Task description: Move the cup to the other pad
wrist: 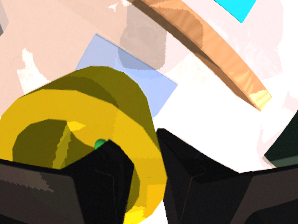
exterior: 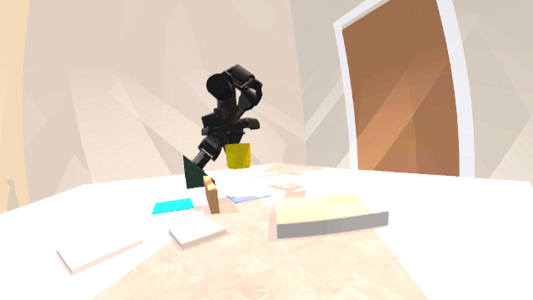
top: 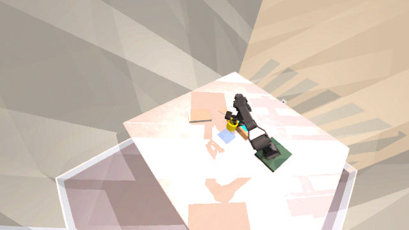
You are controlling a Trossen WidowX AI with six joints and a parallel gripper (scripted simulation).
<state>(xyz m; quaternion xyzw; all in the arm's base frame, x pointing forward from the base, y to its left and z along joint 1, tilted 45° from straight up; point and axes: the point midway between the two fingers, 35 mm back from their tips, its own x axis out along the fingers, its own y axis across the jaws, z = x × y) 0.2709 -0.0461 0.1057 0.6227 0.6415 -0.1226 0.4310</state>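
Now: the cyan pad 170 mm to the right of my gripper tip, 120 mm below it and 20 mm behind it. Also, from my gripper tip: wooden bar: 100 mm below, 70 mm to the right; green marble: 30 mm to the left, 20 mm below, 20 mm ahead; yellow cup: 20 mm ahead, 10 mm to the left.
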